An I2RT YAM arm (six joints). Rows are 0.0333 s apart.
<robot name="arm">
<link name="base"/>
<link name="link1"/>
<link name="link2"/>
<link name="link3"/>
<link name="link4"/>
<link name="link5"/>
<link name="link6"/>
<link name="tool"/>
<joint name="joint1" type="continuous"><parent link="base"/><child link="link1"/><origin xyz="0 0 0.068"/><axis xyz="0 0 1"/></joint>
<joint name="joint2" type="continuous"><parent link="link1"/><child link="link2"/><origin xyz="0.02 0.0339 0.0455" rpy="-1.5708 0 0"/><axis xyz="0 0 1"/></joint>
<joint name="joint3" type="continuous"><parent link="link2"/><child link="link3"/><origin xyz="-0.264 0 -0.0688" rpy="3.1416 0 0"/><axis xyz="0 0 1"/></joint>
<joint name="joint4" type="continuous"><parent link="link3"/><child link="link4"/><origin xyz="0.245 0.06 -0.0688"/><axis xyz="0 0 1"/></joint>
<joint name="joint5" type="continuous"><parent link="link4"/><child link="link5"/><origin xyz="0.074 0.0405 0.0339" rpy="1.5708 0 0"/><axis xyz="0 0 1"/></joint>
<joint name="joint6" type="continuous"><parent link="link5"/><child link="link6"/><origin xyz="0.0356 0 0.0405" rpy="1.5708 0 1.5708"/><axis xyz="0 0 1"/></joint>
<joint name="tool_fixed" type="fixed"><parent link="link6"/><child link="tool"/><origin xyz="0 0 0" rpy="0 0 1.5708"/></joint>
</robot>
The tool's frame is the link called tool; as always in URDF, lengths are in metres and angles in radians. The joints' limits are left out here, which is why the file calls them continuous.
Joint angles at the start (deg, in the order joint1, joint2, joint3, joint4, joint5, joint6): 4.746, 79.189, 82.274, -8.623, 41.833, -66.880
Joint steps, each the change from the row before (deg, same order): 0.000, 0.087, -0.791, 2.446, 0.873, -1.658; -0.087, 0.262, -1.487, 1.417, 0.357, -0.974; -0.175, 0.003, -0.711, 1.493, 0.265, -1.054; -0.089, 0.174, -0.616, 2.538, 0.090, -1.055; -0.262, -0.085, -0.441, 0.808, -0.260, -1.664; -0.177, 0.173, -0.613, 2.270, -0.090, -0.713; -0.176, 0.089, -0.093, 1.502, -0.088, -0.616; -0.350, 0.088, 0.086, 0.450, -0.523, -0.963; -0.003, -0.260, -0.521, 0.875, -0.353, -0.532; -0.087, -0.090, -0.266, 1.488, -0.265, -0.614; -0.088, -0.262, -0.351, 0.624, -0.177, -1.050; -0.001, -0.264, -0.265, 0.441, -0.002, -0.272; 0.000, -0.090, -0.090, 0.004, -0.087, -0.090; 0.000, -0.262, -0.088, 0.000, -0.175, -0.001
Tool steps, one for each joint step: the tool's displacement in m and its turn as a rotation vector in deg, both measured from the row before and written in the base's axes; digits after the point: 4 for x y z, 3 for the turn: 0.0014, -0.0003, -0.0009, -1.253, -0.558, -0.768; 0.0030, -0.0004, -0.0078, -0.817, 0.931, -0.392; 0.0008, -0.0010, -0.0017, -0.778, -0.120, -0.387; 0.0017, -0.0004, -0.0002, -0.689, -1.080, -0.143; 0.0001, -0.0013, -0.0008, -1.252, 0.598, 0.031; 0.0016, -0.0008, -0.0007, -0.448, -1.031, -0.082; 0.0006, -0.0009, 0.0016, -0.390, -0.928, -0.094; 0.0006, -0.0017, 0.0009, -0.734, 0.159, 0.152; -0.0009, 0.0001, -0.0003, -0.391, -0.280, 0.334; -0.0003, -0.0004, 0.0015, -0.417, -0.928, 0.152; -0.0011, -0.0005, 0.0003, -0.802, 0.118, 0.032; -0.0013, -0.0001, 0.0005, -0.188, -0.270, -0.015; -0.0004, 0.0000, -0.0001, -0.077, 0.051, 0.081; -0.0013, 0.0000, 0.0008, -0.006, -0.174, 0.174
